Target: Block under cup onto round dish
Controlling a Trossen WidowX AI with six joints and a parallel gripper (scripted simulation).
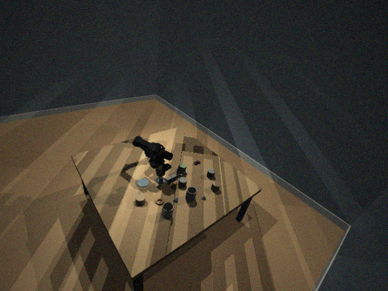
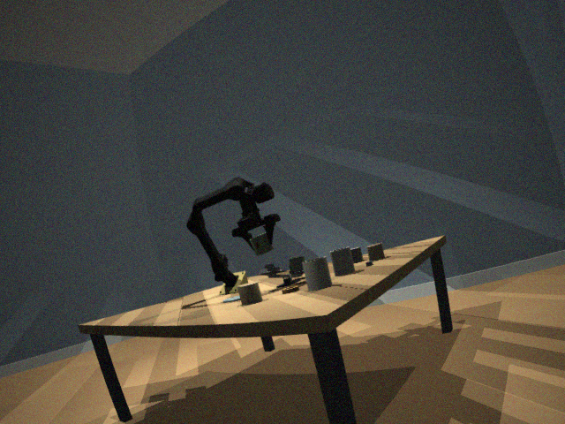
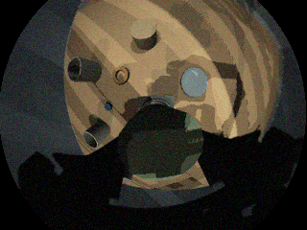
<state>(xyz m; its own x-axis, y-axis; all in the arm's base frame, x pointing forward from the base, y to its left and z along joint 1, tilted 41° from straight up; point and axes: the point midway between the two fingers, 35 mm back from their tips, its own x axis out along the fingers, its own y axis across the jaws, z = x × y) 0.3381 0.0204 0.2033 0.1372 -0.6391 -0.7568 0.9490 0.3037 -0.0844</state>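
My gripper tip is 2 cm to the left of the grey-green cup and 1 cm below it. Round my gripper tip: red block: 13 cm behind, 49 cm to the left, 16 cm below; pale blue round dish: 11 cm behind, 10 cm to the right, 17 cm below; grey balance: 3 cm behind, 13 cm to the left, 13 cm below.
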